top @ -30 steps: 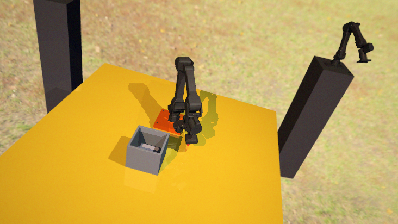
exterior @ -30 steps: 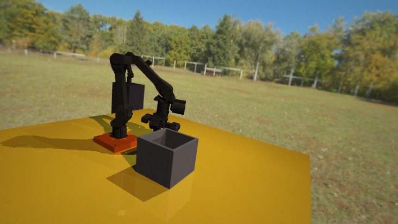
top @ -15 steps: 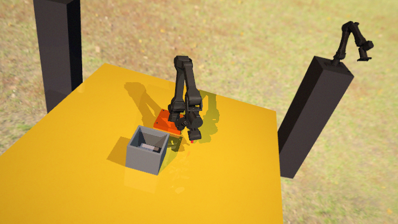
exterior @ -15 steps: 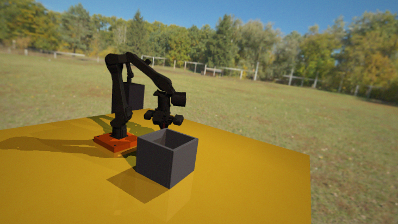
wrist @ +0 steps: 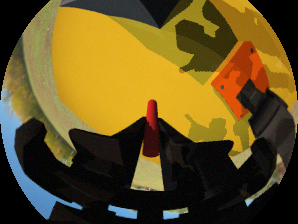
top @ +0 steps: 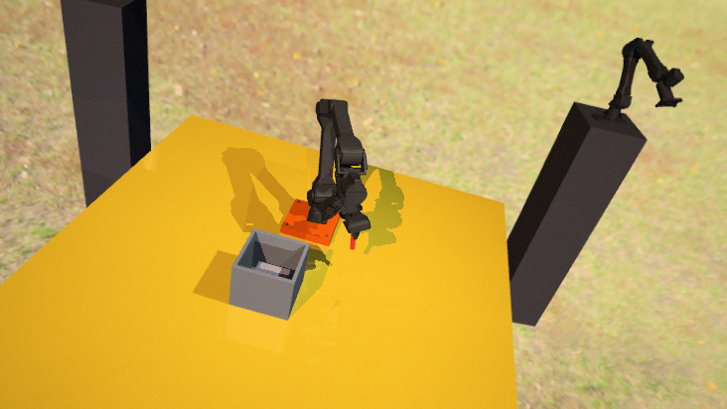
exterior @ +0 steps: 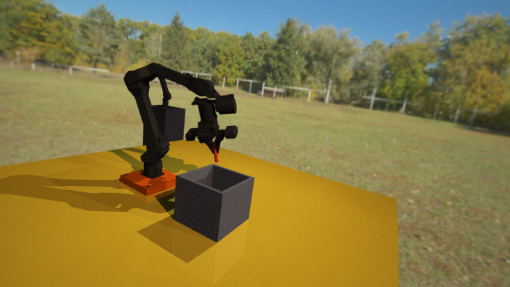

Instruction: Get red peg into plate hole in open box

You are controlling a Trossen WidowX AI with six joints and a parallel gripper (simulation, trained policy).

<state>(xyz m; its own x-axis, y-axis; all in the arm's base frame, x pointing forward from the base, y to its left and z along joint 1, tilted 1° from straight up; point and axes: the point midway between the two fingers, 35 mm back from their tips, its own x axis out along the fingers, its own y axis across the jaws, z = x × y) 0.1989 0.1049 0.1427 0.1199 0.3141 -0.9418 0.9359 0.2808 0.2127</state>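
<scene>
The grey plate lies 13 cm ahead of my gripper tip, 21 cm to the right of it and 9 cm below it. From my gripper tip the other things lie so: red peg: 1 cm to the right, 1 cm above.
</scene>
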